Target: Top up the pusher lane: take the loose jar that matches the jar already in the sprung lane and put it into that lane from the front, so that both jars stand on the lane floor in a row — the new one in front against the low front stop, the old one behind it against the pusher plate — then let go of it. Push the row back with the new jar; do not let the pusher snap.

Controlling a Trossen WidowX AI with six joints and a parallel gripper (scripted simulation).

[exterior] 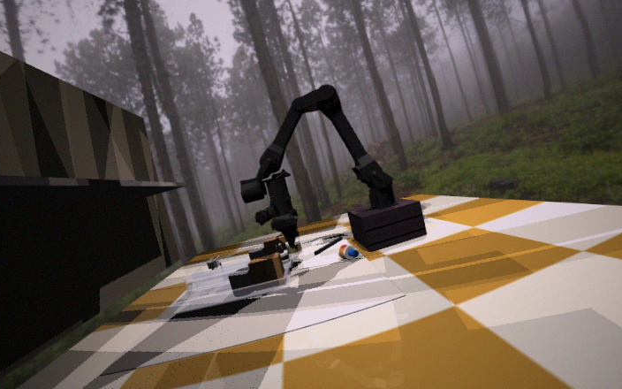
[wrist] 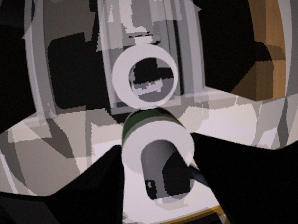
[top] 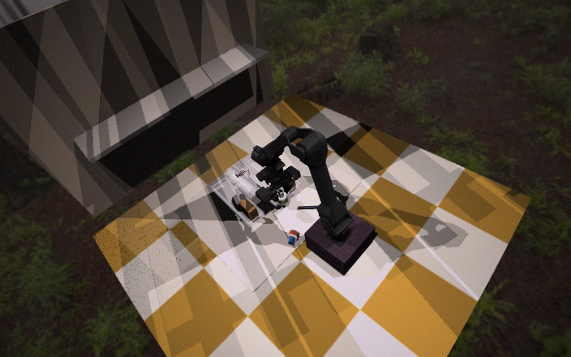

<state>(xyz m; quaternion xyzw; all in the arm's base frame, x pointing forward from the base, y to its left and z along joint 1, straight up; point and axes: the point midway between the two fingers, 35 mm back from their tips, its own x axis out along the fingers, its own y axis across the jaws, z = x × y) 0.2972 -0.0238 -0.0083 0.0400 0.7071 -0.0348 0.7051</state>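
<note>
Now: the black rod 110 mm behind my gripper tip, 70 mm to the right of it and 50 mm below it. Round my gripper tip: clear lane rack (200 mm ahead, 40 mm below).
</note>
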